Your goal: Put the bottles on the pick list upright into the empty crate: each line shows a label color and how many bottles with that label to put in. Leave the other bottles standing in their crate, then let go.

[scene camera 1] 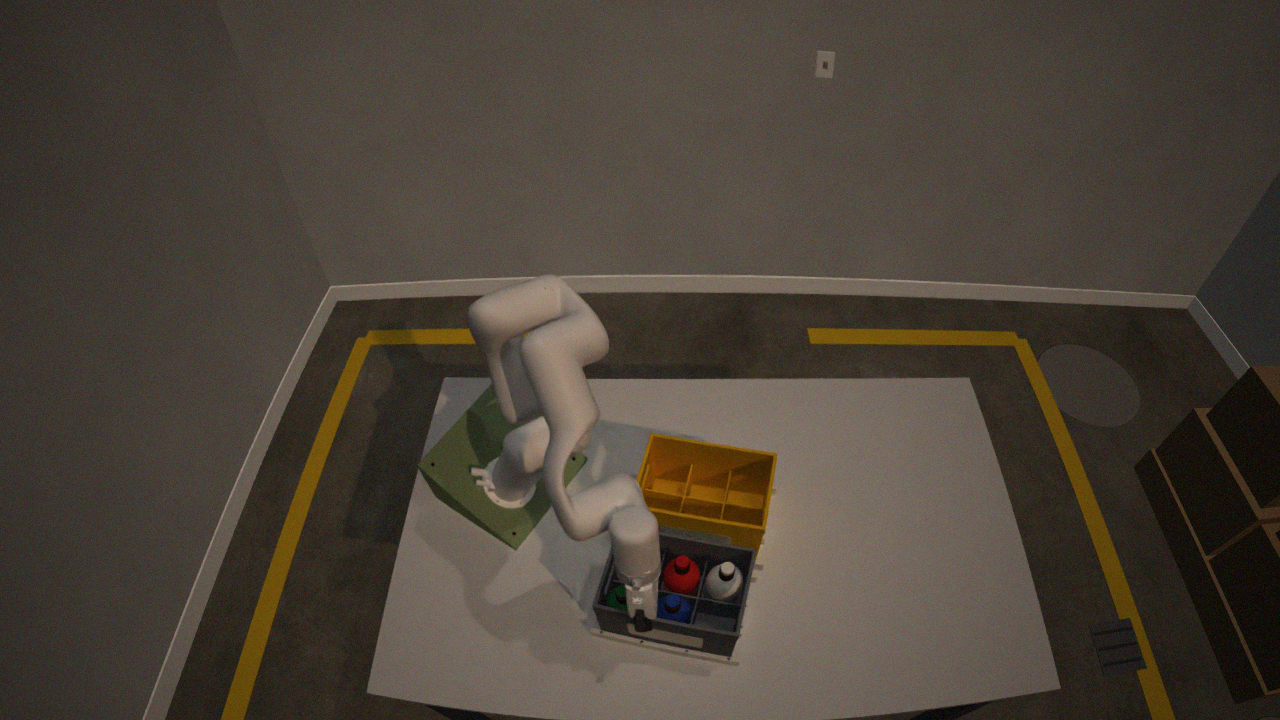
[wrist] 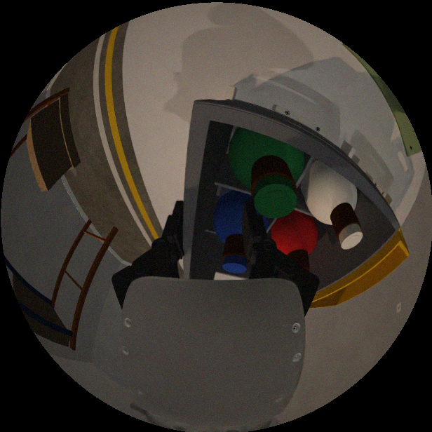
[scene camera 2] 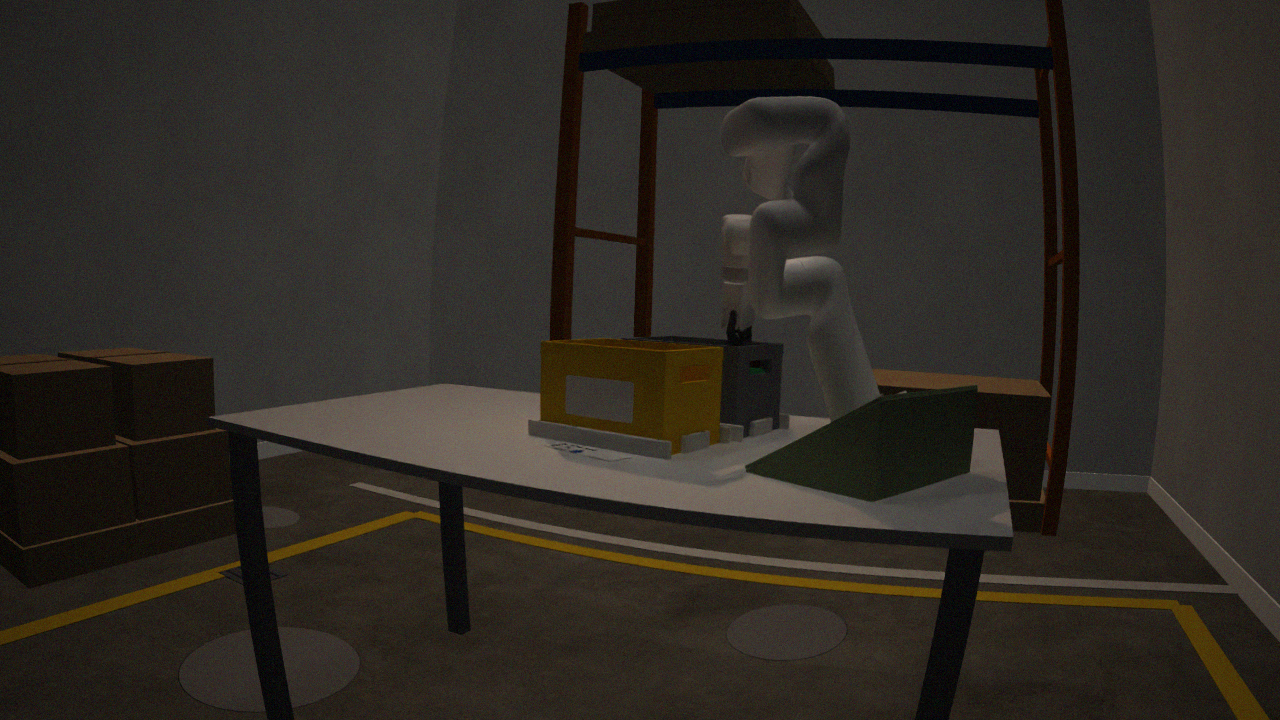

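Pixels of known places: arm's base, origin of the base link: (scene camera 1: 508, 482).
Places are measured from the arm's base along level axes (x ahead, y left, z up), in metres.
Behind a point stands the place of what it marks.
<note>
My gripper (scene camera 1: 641, 621) @(z 0.075, x 0.248, y -0.400 m) (scene camera 2: 737, 333) (wrist: 214, 211) is open and empty, low over the front rim of the dark grey crate (scene camera 1: 716, 639) @(z 0.070, x 0.371, y -0.473 m) (scene camera 2: 762, 402) @(z 0.002, x 0.190, y -0.303 m) (wrist: 192, 170). In the wrist view one finger overlaps the blue bottle (scene camera 1: 674, 609) @(z 0.091, x 0.305, y -0.402 m) (wrist: 230, 212); the other is by the crate's front wall. A green bottle (scene camera 1: 617, 597) @(z 0.091, x 0.205, y -0.357 m) (wrist: 267, 150) stands beside the blue one. A red bottle (scene camera 1: 682, 575) @(z 0.067, x 0.336, y -0.324 m) (wrist: 295, 234) and a white bottle (scene camera 1: 724, 582) @(z 0.066, x 0.413, y -0.357 m) stand in the back row. Another white bottle (wrist: 329, 192) stands behind the green one, hidden in scene camera 1. The yellow crate (scene camera 1: 698, 530) @(z 0.064, x 0.389, y -0.230 m) (scene camera 2: 689, 407) @(z 0.016, x 0.303, y -0.075 m) (wrist: 357, 280) shows empty compartments.
The crates stand close together on the white table (scene camera 1: 877, 537) @(z -0.060, x 0.809, y -0.294 m) (scene camera 2: 375, 420) @(z -0.060, x 0.946, y -0.100 m). A sheet (scene camera 2: 586, 450) @(z -0.059, x 0.464, y -0.008 m) lies before the yellow crate, its text unreadable. The green wedge-shaped base (scene camera 1: 456, 483) @(z 0.043, x -0.116, y -0.011 m) (scene camera 2: 895, 447) @(z 0.012, x -0.036, y 0.212 m) stands at the table's left in scene camera 1.
</note>
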